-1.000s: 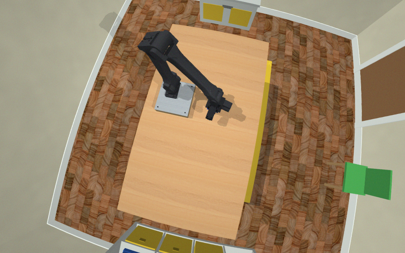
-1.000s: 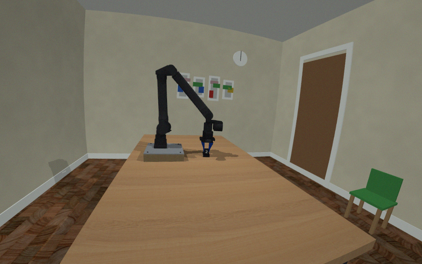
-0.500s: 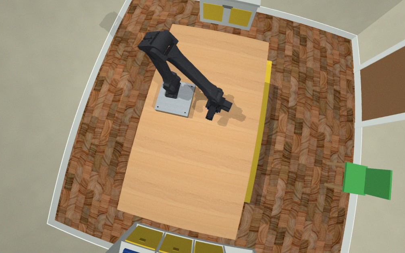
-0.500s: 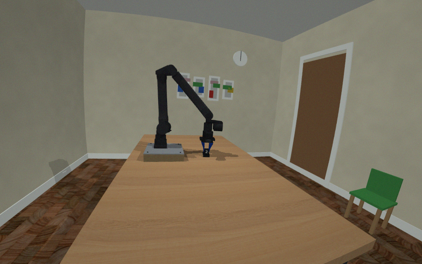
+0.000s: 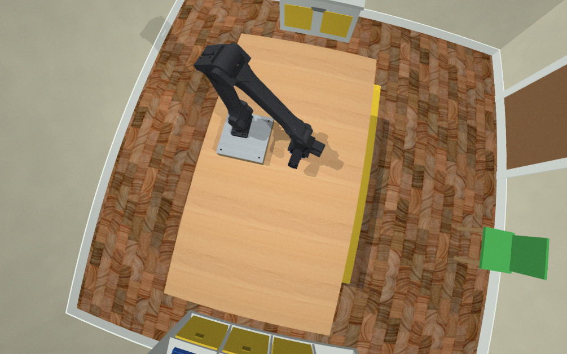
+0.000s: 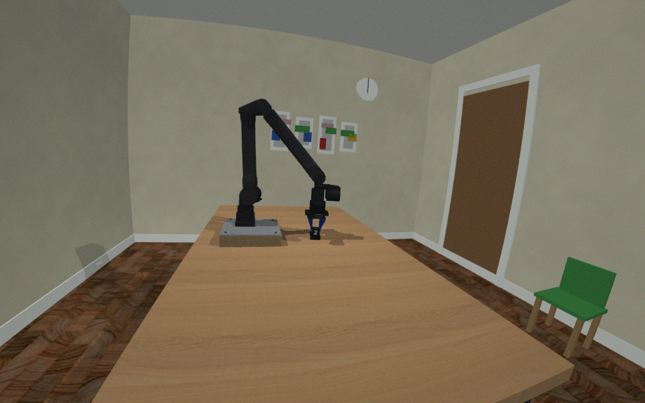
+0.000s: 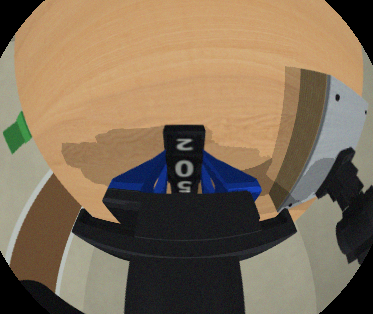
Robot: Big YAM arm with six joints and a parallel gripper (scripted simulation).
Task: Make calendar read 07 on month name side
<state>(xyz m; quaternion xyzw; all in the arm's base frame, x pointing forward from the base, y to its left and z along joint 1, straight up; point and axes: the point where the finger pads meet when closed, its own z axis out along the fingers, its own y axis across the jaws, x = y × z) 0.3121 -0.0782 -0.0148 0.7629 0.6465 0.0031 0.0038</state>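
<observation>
Now: the black tray 2 cm to the left of my hand and 3 cm below it. Also, from my hand: black cube right at my hand.
</observation>
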